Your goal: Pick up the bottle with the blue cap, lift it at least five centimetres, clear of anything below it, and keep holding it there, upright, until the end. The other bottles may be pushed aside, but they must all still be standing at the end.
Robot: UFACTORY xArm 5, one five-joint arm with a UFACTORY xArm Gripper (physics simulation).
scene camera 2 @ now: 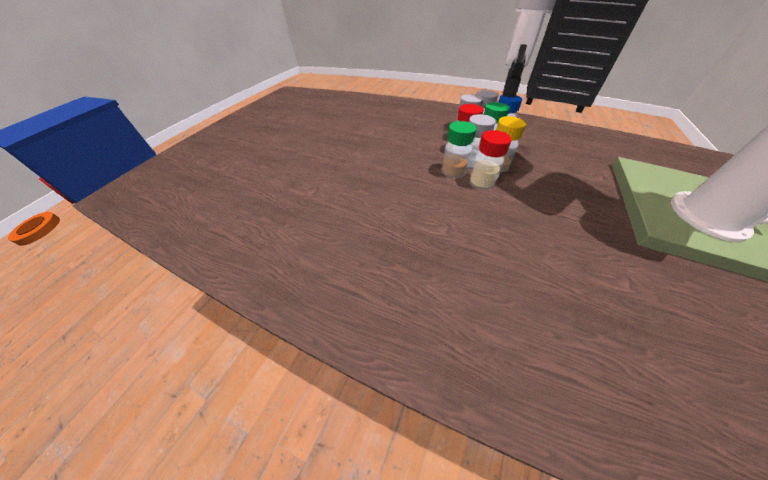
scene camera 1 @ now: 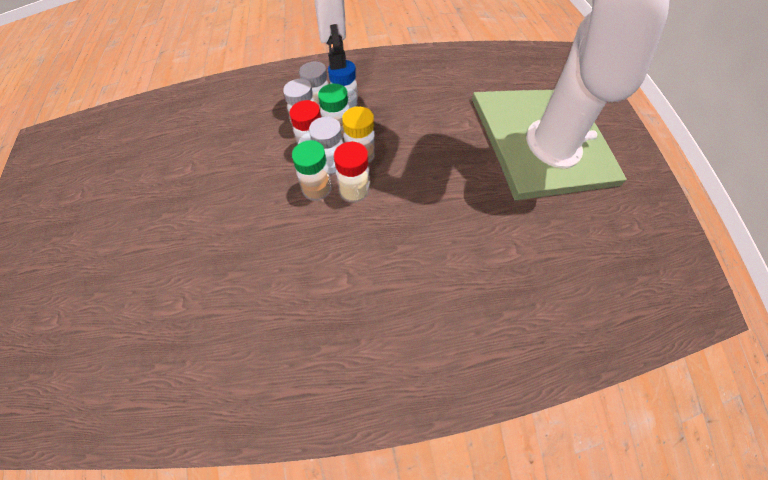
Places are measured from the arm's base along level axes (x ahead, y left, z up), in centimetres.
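Where they show: gripper, fingertip midpoint: (scene camera 2: 509,90) (scene camera 1: 335,55); arm's base, link origin: (scene camera 2: 707,216) (scene camera 1: 554,144).
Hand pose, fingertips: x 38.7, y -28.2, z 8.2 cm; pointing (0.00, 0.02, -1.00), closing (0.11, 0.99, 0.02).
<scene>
Each offset is from my fingertips to the top centre of the thing.
The bottle with the blue cap @(dx -0.2, dy +4.3, dz -0.2 cm) (scene camera 1: 342,74) (scene camera 2: 510,104) stands upright at the back right of a tight group of bottles. My gripper (scene camera 1: 337,63) (scene camera 2: 510,92) is open, seen edge-on, pointing down at the blue cap from just above or behind it; the exact gap is hard to tell. A grey-capped bottle @(dx +5.4, dy +2.8, dz -0.2 cm) (scene camera 1: 313,74) (scene camera 2: 487,96) stands left of it, and a green-capped bottle @(dx +3.0, dy +11.2, dz -0.2 cm) (scene camera 1: 333,98) (scene camera 2: 496,111) stands close in front. The lower part of the blue-capped bottle is mostly hidden by the green-capped one.
More bottles stand in front: yellow-capped @(dx +0.2, dy +19.0, dz -0.2 cm) (scene camera 1: 357,122) (scene camera 2: 511,129), red-capped @(dx +3.4, dy +26.8, dz -0.2 cm) (scene camera 1: 351,159) (scene camera 2: 495,143), green-capped @(dx +10.0, dy +24.2, dz -0.2 cm) (scene camera 1: 309,157) (scene camera 2: 461,133), and others. The arm's base is on a green board (scene camera 1: 498,130) (scene camera 2: 634,198) to the right. The table's back edge is behind the group.
</scene>
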